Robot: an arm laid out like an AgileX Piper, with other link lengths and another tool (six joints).
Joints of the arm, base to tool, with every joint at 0 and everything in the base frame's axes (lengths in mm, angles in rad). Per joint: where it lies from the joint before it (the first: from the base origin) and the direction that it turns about. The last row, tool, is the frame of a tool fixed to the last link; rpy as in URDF.
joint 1: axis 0 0 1 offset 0 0 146.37
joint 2: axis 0 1 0 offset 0 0 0
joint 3: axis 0 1 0 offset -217.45 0 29.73
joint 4: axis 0.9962 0 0.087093 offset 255.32 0 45.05
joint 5: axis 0 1 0 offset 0 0 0
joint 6: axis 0.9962 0 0.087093 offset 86.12 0 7.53
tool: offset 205.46 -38 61.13 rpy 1.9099 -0.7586 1.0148
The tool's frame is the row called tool.
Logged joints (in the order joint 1, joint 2, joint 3, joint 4, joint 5, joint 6), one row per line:
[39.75, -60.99, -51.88, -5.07, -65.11, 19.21]
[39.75, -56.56, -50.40, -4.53, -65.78, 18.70]
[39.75, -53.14, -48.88, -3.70, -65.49, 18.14]
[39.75, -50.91, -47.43, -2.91, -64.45, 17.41]
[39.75, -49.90, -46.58, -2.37, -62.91, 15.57]
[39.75, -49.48, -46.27, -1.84, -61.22, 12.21]
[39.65, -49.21, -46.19, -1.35, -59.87, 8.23]
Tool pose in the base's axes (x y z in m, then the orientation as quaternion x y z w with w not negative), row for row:
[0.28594, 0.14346, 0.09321, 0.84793, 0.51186, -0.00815, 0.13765]
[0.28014, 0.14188, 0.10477, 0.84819, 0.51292, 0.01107, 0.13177]
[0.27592, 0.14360, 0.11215, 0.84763, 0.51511, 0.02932, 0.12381]
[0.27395, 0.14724, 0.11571, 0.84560, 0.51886, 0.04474, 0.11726]
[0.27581, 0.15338, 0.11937, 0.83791, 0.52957, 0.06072, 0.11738]
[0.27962, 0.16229, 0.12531, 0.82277, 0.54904, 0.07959, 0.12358]
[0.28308, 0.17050, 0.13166, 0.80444, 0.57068, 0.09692, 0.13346]
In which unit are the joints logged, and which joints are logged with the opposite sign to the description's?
The joints are logged in degrees. Opposite sign: joint 2, joint 5.
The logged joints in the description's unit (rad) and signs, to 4 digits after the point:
[0.6938, 1.0645, -0.9055, -0.0885, 1.1364, 0.3353]
[0.6938, 0.9872, -0.8796, -0.0791, 1.1481, 0.3264]
[0.6938, 0.9275, -0.8531, -0.0646, 1.1430, 0.3166]
[0.6938, 0.8885, -0.8278, -0.0508, 1.1249, 0.3039]
[0.6938, 0.8709, -0.8130, -0.0414, 1.0980, 0.2717]
[0.6938, 0.8636, -0.8076, -0.0321, 1.0685, 0.2131]
[0.6920, 0.8589, -0.8062, -0.0236, 1.0449, 0.1436]

